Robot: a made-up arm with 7 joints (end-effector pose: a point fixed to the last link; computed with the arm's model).
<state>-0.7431 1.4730 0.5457 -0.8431 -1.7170 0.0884 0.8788</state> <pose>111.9 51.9 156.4 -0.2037 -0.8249 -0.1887</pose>
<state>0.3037 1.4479 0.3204 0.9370 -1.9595 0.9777 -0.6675</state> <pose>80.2 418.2 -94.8 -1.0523 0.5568 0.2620</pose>
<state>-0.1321 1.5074 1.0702 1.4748 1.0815 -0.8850 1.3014</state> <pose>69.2 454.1 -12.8 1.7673 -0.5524 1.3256</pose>
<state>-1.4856 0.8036 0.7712 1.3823 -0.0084 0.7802 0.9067</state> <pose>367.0 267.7 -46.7 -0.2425 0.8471 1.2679</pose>
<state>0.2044 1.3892 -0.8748 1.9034 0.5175 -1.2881 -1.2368</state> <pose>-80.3 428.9 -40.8 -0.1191 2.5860 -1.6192</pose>
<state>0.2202 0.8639 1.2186 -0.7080 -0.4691 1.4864 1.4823</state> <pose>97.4 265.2 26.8 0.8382 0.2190 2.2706</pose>
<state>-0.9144 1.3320 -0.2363 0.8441 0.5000 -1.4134 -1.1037</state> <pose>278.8 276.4 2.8 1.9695 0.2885 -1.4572</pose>
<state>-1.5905 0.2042 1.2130 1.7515 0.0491 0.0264 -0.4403</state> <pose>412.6 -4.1 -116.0 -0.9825 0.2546 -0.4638</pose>
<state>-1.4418 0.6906 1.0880 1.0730 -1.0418 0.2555 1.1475</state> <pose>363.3 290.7 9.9 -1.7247 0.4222 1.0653</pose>
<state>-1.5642 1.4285 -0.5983 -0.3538 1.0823 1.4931 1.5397</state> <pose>197.0 106.2 193.2 -0.5206 1.4169 -2.3113</pose>
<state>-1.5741 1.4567 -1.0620 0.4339 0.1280 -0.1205 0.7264</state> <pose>342.6 203.9 95.0 1.5833 -0.9103 0.5737</pose>
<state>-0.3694 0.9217 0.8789 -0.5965 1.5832 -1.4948 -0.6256</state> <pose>170.1 176.0 45.4 -2.9933 -0.1929 0.5634</pose>
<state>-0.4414 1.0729 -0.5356 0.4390 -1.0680 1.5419 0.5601</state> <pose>188.2 239.0 -226.1 0.6698 1.9463 0.4727</pose>
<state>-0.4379 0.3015 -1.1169 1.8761 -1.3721 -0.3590 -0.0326</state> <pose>82.8 241.2 -361.4 0.3371 1.0417 0.4727</pose>
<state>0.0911 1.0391 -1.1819 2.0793 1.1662 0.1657 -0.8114</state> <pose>-74.7 446.0 -73.9 -0.6287 -1.8966 0.4549</pose>
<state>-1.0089 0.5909 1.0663 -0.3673 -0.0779 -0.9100 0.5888</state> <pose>104.9 230.6 111.6 -0.0258 -2.3993 1.1190</pose>
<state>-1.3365 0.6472 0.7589 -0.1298 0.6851 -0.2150 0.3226</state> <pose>190.2 220.1 187.5 0.6093 -1.4529 1.3038</pose>
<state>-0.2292 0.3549 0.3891 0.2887 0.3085 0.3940 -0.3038</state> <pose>219.0 237.3 -236.7 0.4221 0.7360 0.1615</pose>
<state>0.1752 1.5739 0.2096 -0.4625 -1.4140 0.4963 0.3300</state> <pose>215.0 160.2 -67.8 0.3290 0.6129 -0.0780</pose>
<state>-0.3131 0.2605 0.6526 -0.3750 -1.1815 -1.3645 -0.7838</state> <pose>143.0 234.8 -52.0 0.1876 -2.0110 0.2561</pose>
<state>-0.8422 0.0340 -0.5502 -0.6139 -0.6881 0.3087 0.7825</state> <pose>177.4 -98.8 37.8 -0.5961 -0.3207 -0.4749</pose>
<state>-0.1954 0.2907 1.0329 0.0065 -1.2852 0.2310 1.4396</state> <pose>147.5 317.7 -139.7 -1.2192 0.3362 1.8973</pose>
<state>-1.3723 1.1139 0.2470 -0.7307 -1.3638 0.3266 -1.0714</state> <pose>102.9 49.8 196.8 0.9314 -1.0560 -1.8662</pose>
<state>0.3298 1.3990 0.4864 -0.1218 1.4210 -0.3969 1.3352</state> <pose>212.7 255.2 -54.0 2.0649 -1.6287 -0.2514</pose>
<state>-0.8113 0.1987 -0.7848 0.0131 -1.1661 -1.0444 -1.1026</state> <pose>256.6 -76.9 -73.2 -0.6247 -1.3827 -1.4775</pose>
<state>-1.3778 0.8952 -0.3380 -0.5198 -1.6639 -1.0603 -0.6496</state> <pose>186.0 41.7 167.5 -0.6454 -1.9748 -1.4442</pose>
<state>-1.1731 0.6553 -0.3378 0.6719 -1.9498 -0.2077 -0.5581</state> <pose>402.2 126.2 -29.9 -1.1006 -0.5798 -0.5730</pose>
